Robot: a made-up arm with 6 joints.
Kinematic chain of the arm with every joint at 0, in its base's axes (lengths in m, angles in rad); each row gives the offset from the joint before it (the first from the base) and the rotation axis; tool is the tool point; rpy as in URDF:
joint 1: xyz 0 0 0.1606 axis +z
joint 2: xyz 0 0 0 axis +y
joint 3: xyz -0.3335 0 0.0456 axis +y
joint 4: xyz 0.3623 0 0.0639 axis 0.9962 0 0.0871
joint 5: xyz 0 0 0 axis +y
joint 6: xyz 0.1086 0 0.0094 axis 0.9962 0 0.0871
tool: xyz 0 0 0 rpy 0 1.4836 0
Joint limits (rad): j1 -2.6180..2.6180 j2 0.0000..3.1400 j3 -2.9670..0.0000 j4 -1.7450..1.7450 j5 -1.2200..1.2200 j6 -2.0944..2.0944
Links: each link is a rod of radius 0.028 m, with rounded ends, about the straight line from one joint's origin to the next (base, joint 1, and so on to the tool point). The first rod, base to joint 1, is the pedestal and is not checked.
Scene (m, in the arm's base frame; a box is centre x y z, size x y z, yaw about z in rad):
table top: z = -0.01
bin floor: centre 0.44 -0.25 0 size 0.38 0.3 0.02 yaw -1.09
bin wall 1: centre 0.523 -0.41 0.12 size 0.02 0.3 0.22 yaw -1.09
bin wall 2: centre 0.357 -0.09 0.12 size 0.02 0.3 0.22 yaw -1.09
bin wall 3: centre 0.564 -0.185 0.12 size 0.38 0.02 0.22 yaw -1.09
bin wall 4: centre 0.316 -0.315 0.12 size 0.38 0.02 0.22 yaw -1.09
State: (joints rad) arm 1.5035 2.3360 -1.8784 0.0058 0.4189 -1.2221
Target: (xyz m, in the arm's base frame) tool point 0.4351 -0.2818 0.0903
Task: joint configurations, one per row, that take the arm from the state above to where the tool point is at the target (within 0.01 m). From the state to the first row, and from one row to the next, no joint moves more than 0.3 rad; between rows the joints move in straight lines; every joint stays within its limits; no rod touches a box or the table.
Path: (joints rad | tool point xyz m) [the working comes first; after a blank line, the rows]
Joints at the target: -0.5390 2.1263 -1.3016 -0.2517 0.7496 -1.2221
Straight joint move there: touches bin wall 2, bin wall 3.

1: 1.2498 2.1977 -1.8036 -0.1087 0.5289 -1.0895 | 0.2154 0.6289 0.2432
2: 0.9961 2.0594 -1.7288 -0.2232 0.6389 -0.9568 | 0.3544 0.5208 0.2938
3: 0.7423 1.9211 -1.6540 -0.3377 0.7490 -0.8242 | 0.4511 0.3804 0.3410
4: 0.4886 1.7827 -1.5792 -0.4522 0.8590 -0.6915 | 0.4977 0.2237 0.3844
5: 0.2349 1.6444 -1.5044 -0.5667 0.9690 -0.5589 | 0.4929 0.0683 0.4236
6: -0.0188 1.5061 -1.4296 -0.6812 1.0790 -0.4262 | 0.4410 -0.0688 0.4583
7: -0.1922 1.7129 -1.3869 -0.5380 0.9692 -0.6915 | 0.4797 -0.1403 0.3392
8: -0.3656 1.9196 -1.3443 -0.3949 0.8594 -0.9568 | 0.4767 -0.2165 0.2142
9: -0.5390 2.1263 -1.3016 -0.2517 0.7496 -1.2221 | 0.4351 -0.2818 0.0903

